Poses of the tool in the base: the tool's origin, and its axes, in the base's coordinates. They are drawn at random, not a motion.
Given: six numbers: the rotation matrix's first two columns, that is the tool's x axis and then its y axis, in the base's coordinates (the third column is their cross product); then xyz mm.
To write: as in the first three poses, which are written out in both.
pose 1, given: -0.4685, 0.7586, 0.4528, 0.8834, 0.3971, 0.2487, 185.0, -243.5, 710.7
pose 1, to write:
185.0, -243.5, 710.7
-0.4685, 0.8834, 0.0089
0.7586, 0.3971, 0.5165
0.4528, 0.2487, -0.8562

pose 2, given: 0.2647, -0.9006, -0.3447, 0.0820, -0.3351, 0.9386, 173.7, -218.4, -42.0
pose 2, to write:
173.7, -218.4, -42.0
0.2647, 0.0820, -0.9608
-0.9006, -0.3351, -0.2767
-0.3447, 0.9386, -0.0149

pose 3, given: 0.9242, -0.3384, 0.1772, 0.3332, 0.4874, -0.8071, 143.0, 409.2, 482.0
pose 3, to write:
143.0, 409.2, 482.0
0.9242, 0.3332, 0.1868
-0.3384, 0.4874, 0.8050
0.1772, -0.8071, 0.5632

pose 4, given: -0.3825, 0.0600, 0.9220, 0.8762, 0.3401, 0.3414, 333.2, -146.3, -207.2
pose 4, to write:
333.2, -146.3, -207.2
-0.3825, 0.8762, -0.2931
0.0600, 0.3401, 0.9384
0.9220, 0.3414, -0.1827

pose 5, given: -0.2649, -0.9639, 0.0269, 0.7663, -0.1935, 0.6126, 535.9, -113.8, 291.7
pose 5, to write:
535.9, -113.8, 291.7
-0.2649, 0.7663, -0.5853
-0.9639, -0.1935, 0.1829
0.0269, 0.6126, 0.7899

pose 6, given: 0.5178, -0.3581, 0.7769, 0.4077, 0.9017, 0.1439, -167.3, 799.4, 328.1
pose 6, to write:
-167.3, 799.4, 328.1
0.5178, 0.4077, -0.7521
-0.3581, 0.9017, 0.2422
0.7769, 0.1439, 0.6129

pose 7, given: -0.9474, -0.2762, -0.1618, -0.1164, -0.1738, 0.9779, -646.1, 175.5, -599.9
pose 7, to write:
-646.1, 175.5, -599.9
-0.9474, -0.1164, -0.2982
-0.2762, -0.1738, 0.9453
-0.1618, 0.9779, 0.1325

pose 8, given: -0.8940, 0.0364, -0.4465, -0.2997, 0.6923, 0.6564, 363.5, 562.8, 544.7
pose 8, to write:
363.5, 562.8, 544.7
-0.8940, -0.2997, 0.3330
0.0364, 0.6923, 0.7206
-0.4465, 0.6564, -0.6080

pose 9, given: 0.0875, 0.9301, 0.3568, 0.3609, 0.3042, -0.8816, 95.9, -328.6, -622.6
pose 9, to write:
95.9, -328.6, -622.6
0.0875, 0.3609, -0.9285
0.9301, 0.3042, 0.2059
0.3568, -0.8816, -0.3091

